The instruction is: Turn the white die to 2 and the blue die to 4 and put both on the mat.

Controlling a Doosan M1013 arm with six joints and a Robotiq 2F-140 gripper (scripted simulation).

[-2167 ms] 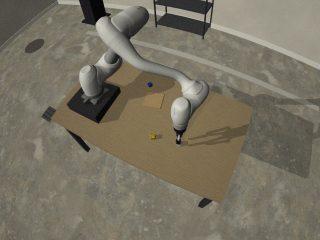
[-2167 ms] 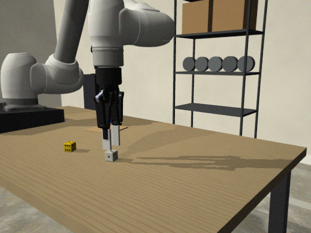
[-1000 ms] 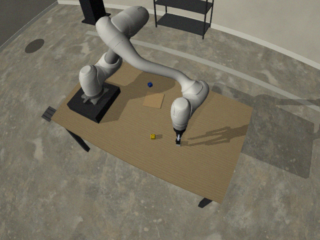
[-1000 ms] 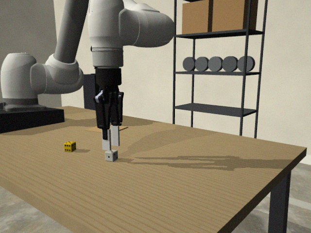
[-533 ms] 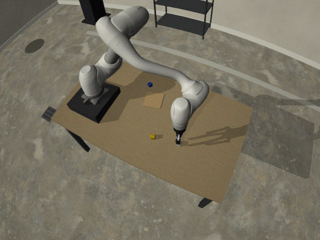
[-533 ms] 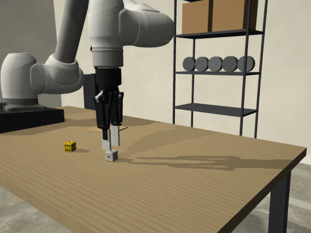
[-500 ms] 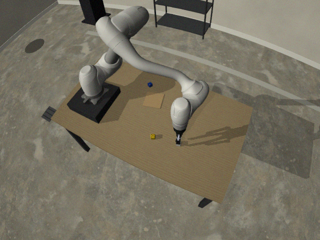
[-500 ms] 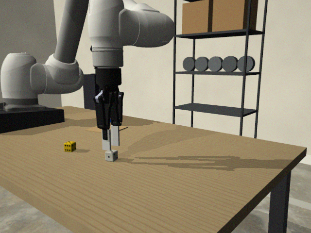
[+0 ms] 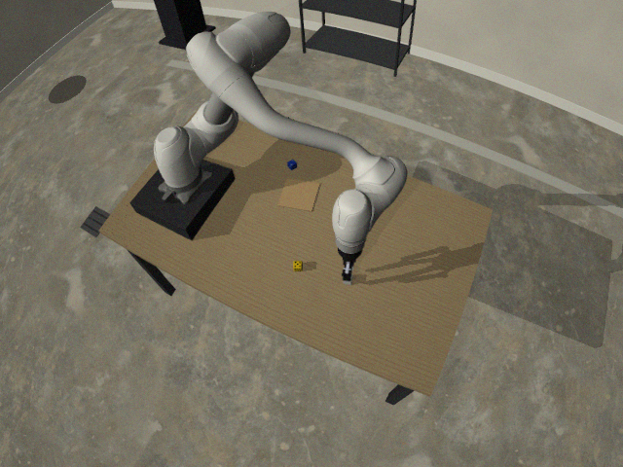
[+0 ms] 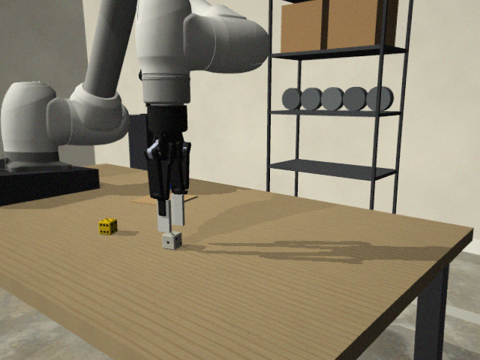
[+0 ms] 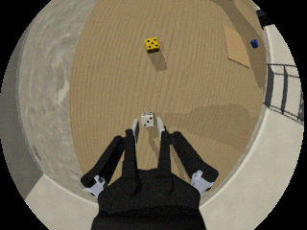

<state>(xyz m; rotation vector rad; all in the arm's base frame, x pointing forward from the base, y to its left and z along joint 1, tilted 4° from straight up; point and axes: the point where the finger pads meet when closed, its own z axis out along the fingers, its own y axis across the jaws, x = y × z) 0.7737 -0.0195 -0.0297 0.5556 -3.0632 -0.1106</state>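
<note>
My hand is 6 cm above the white die. Also, from my hand: blue die (45 cm behind, 34 cm to the left, 6 cm below); mat (35 cm behind, 23 cm to the left, 7 cm below); yellow die (18 cm behind, 4 cm to the right, 6 cm below).
</note>
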